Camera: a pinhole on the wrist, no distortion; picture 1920 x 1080 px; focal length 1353.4 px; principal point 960.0 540.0 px. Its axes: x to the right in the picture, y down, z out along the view. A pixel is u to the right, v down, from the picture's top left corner.
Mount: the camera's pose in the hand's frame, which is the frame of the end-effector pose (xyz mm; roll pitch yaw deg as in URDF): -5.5 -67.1 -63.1 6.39 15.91 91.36
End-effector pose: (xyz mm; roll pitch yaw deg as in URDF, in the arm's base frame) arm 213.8 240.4 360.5 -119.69 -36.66 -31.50
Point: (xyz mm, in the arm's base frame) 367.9 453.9 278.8
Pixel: 590 810
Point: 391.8 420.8 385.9
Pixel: 347 356
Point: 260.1 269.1 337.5
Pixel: 1308 562
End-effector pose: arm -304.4 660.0 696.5 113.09 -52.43 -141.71
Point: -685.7 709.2 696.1
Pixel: 500 109
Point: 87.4 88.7 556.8
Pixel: behind the camera
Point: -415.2 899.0 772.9
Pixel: 1684 545
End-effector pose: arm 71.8 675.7 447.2 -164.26 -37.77 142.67
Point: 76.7 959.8 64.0
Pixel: 1751 941
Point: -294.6 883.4 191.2
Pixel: 923 244
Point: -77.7 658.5 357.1
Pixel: 599 467
